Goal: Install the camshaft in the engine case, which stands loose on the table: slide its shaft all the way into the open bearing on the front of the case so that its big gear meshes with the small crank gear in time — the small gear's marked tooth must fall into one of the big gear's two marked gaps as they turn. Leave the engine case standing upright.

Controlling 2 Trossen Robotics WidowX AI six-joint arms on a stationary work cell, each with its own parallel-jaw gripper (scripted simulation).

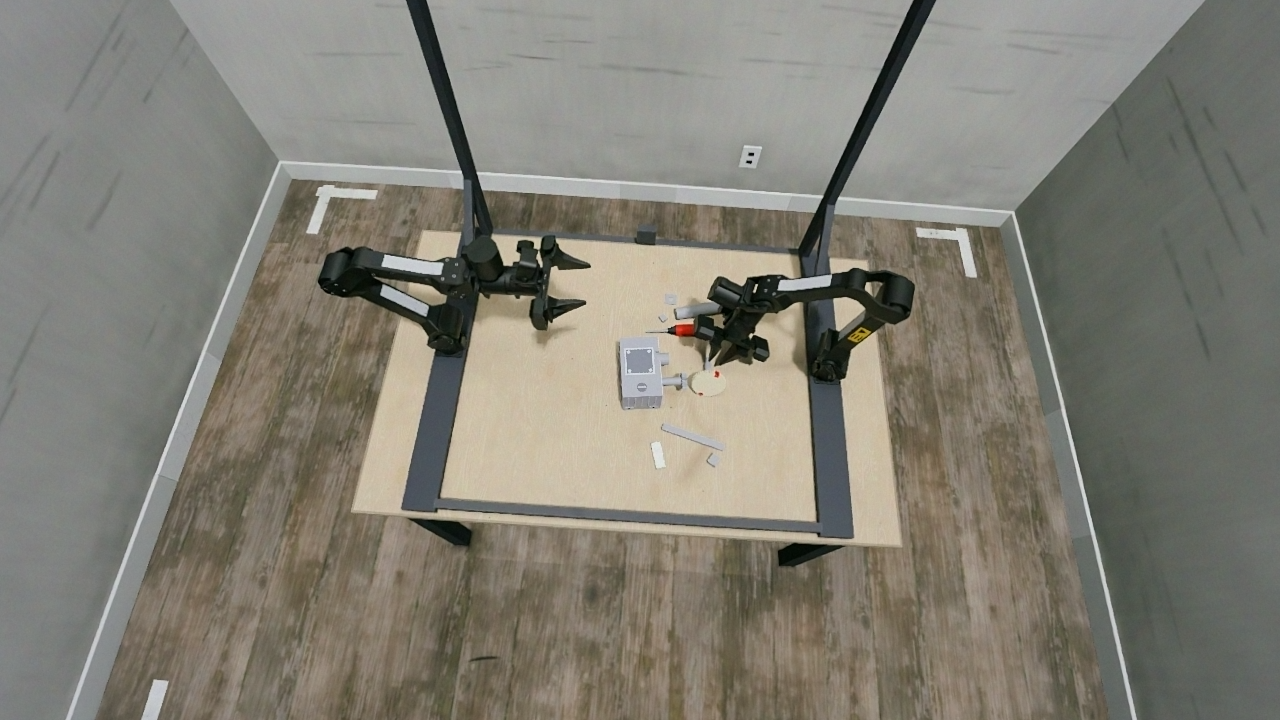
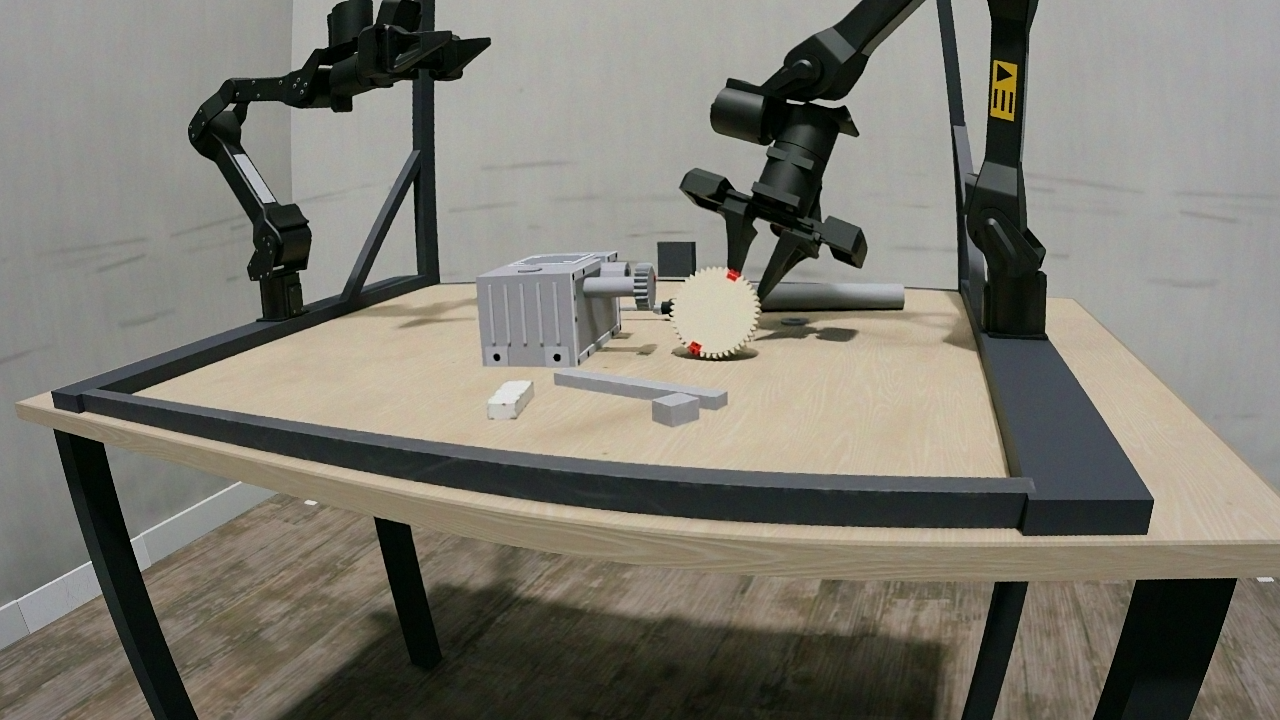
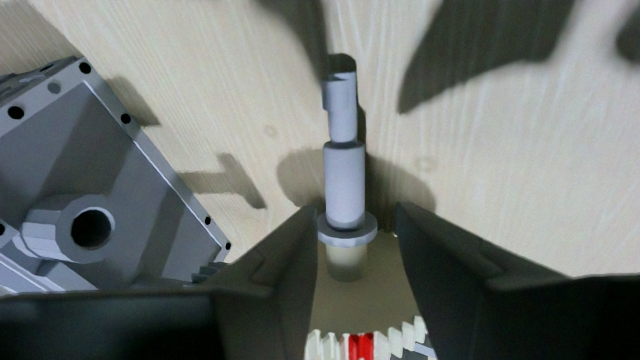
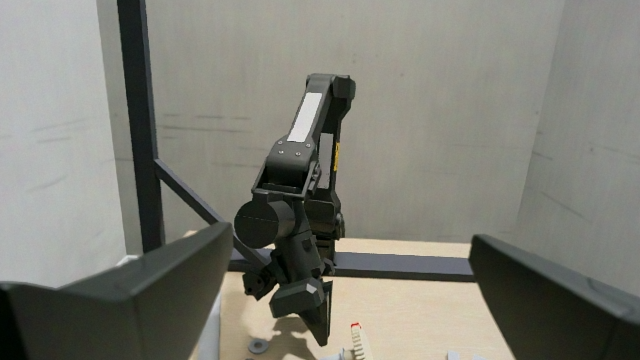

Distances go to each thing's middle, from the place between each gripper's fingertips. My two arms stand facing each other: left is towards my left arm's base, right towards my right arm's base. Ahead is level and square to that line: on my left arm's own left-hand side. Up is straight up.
Right now the crank gear [image 2: 644,278] is 80 mm to the right of my left hand, 70 mm ahead of it and 10 mm below it. Also, from my left hand: white block [image 2: 512,397]: 240 mm ahead, 130 mm to the right, 70 mm below; then grey bar [image 2: 711,399]: 190 mm ahead, 70 mm below, 50 mm to the right.
My right gripper [image 2: 471,37] is now 28 cm above the crank gear, 25 cm to the right of it and 7 cm short of it. From my right hand the other things lie so: white block: 34 cm below, 23 cm ahead, 20 cm to the left; grey bar: 34 cm below, 28 cm to the left, 18 cm ahead.
